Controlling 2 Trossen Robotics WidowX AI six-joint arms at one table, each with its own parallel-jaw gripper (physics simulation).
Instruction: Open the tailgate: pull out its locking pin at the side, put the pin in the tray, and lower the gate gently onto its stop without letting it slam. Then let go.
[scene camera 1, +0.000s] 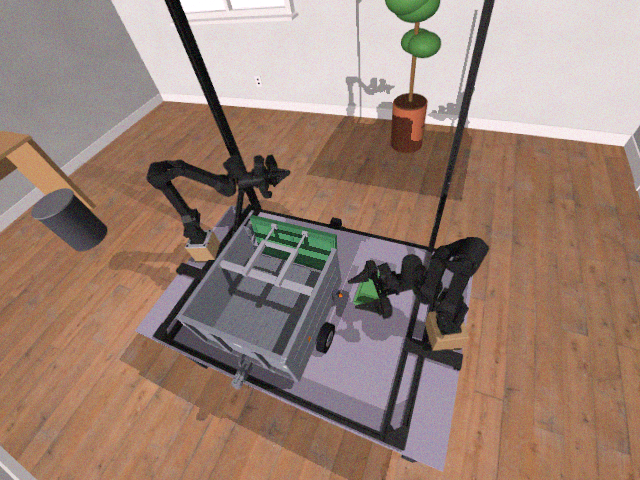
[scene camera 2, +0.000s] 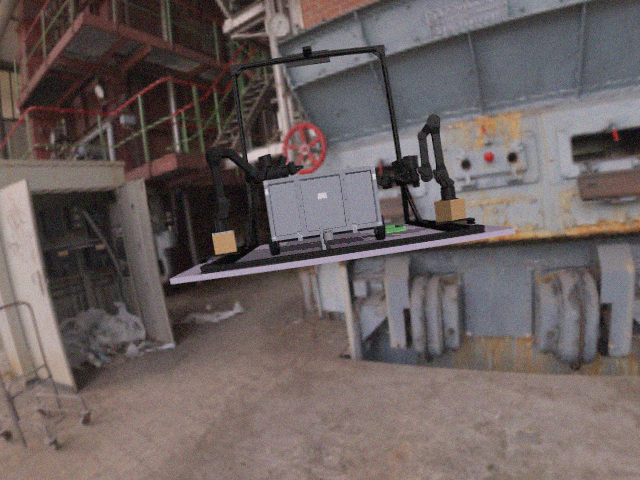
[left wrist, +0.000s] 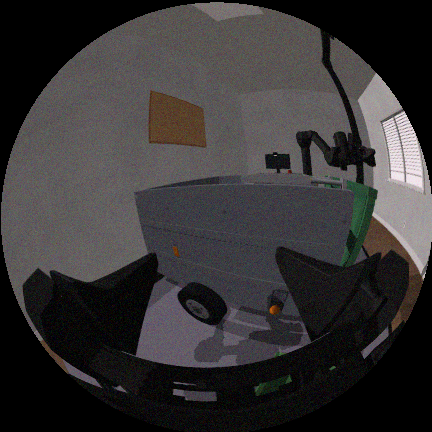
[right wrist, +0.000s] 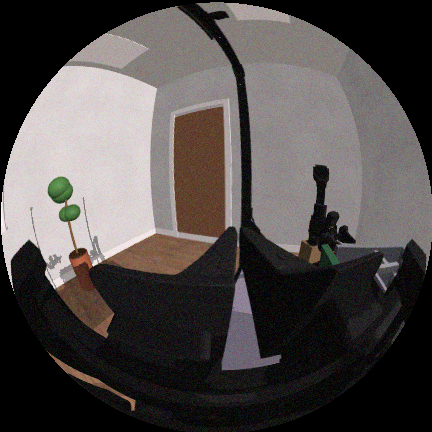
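Where they show: left gripper, fingertip midpoint: (scene camera 1: 351, 294) (scene camera 2: 384, 180) (left wrist: 217, 257); right gripper, fingertip midpoint: (scene camera 1: 290, 172) (scene camera 2: 303, 166) (left wrist: 374, 150) (right wrist: 236, 233); left arm's base, link origin: (scene camera 1: 448, 324) (scene camera 2: 449, 199) (right wrist: 312, 242); right arm's base, link origin: (scene camera 1: 198, 238) (scene camera 2: 222, 231).
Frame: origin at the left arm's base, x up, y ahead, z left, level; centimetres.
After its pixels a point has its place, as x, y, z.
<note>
The green tailgate (scene camera 1: 323, 240) @(14.4, 36.9, -29.4) (left wrist: 363, 212) @(13.6, 33.2, -27.2) (right wrist: 329, 255) @(17.0, 37.3, -31.2) stands upright at the far end of the grey trailer (scene camera 1: 310, 325) @(9.5, 43.4, -0.8) (scene camera 2: 323, 204) @(5.4, 66.5, 2.3) (left wrist: 240, 215) @(12.5, 38.8, -10.6). An orange ball (scene camera 1: 340, 295) @(0.5, 33.5, -14.8) (left wrist: 274, 310) @(0.5, 32.9, -15.0), seemingly the pin's knob, sits at a dark bracket low on the trailer's side. The green tray (scene camera 1: 366, 299) @(-10.8, 23.9, -17.7) (scene camera 2: 395, 228) @(-9.8, 22.8, -13.9) (left wrist: 272, 385) @(-10.8, 21.4, -15.8) lies beside the trailer, partly hidden by the left gripper. My left gripper (scene camera 1: 360, 290) @(12.3, 29.8, -8.3) (scene camera 2: 381, 178) @(12.3, 29.8, -8.3) (left wrist: 217, 257) @(12.3, 29.8, -8.3) is open above the tray, facing the trailer's side. My right gripper (scene camera 1: 286, 172) @(27.2, 46.1, -53.2) (scene camera 2: 299, 168) @(27.2, 46.1, -53.2) (right wrist: 236, 233) @(27.2, 46.1, -53.2) is shut and empty, above and beyond the tailgate.
A black wheel (scene camera 1: 325, 337) @(-1.6, 40.1, -0.9) (left wrist: 202, 303) @(-3.5, 38.3, -3.8) stands out from the trailer's side. Grey bars (scene camera 1: 289, 263) @(17.1, 48.3, -19.5) cross the trailer's open top near the tailgate. Black frame posts (scene camera 1: 461, 121) @(49.3, -5.6, -36.0) rise at the far corners. The trailer's drawbar (scene camera 1: 241, 373) @(-3.0, 68.6, 7.8) points toward the near edge.
</note>
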